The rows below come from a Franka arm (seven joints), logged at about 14 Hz.
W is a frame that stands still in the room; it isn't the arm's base.
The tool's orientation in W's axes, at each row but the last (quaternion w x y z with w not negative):
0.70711, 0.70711, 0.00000, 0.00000
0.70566, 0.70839, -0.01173, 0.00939
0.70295, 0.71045, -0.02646, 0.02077
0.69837, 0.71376, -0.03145, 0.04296
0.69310, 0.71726, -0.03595, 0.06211
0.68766, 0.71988, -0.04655, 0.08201
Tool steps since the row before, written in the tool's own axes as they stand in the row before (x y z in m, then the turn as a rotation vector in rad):
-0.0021, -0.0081, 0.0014, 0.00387, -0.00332, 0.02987
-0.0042, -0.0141, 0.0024, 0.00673, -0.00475, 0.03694
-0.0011, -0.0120, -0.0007, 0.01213, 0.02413, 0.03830
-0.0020, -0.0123, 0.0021, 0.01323, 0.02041, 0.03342
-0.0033, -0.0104, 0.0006, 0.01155, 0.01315, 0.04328
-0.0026, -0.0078, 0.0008, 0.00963, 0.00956, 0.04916
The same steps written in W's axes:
-0.0021, -0.0014, -0.0081, 0.00387, -0.02987, -0.00332
-0.0038, -0.0023, -0.0142, 0.00675, -0.03694, -0.00469
-0.0003, 0.0008, -0.0120, 0.01020, -0.03865, 0.02447
-0.0007, -0.0019, -0.0125, 0.01160, -0.03367, 0.02099
-0.0018, -0.0003, -0.0108, 0.01132, -0.04331, 0.01326
-0.0011, -0.0005, -0.0082, 0.01040, -0.04908, 0.00914

